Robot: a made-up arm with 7 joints.
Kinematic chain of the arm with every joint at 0, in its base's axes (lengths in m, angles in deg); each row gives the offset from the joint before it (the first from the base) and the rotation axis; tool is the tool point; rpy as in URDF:
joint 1: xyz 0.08 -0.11 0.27 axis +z
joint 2: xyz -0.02 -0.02 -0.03 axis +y
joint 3: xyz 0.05 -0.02 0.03 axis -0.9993 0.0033 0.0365
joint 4: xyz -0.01 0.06 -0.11 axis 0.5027 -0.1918 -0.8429
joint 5: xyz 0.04 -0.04 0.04 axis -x
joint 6: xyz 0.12 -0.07 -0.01 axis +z
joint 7: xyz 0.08 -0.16 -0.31 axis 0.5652 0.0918 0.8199
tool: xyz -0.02 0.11 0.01 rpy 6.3 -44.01 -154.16
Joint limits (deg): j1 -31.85..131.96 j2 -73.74..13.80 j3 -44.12..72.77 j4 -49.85..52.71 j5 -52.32..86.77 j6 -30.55..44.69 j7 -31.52..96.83
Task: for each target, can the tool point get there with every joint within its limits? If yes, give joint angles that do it. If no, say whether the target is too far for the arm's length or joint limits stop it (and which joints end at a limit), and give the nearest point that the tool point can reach.
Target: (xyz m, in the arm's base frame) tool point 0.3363 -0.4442 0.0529
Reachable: yes | joints 6.63 -33.98 2.65 41.13 48.65 25.01 -9.70
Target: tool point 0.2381 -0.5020 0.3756
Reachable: yes | joints -13.70 -4.68 23.92 -2.92 69.35 -16.36 -7.16
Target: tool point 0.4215 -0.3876 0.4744
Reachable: yes | joints 24.55 -57.70 45.60 -9.81 20.24 -6.47 -12.77
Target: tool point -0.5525 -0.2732 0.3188
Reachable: no: joint limits stop it (at a limit: joint 1, joint 2, joint 3, joint 4, joint 7) | nearest point -0.4346 -0.2600 0.3086 | short by 0.119 m
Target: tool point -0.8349 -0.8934 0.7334
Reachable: no: too far | nearest point -0.3108 -0.4695 0.4334 | short by 0.738 m
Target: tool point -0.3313 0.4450 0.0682
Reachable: no: joint limits stop it (at a limit: joint 1, joint 4, joint 7) | nearest point -0.1999 0.2885 0.1178 | short by 0.210 m
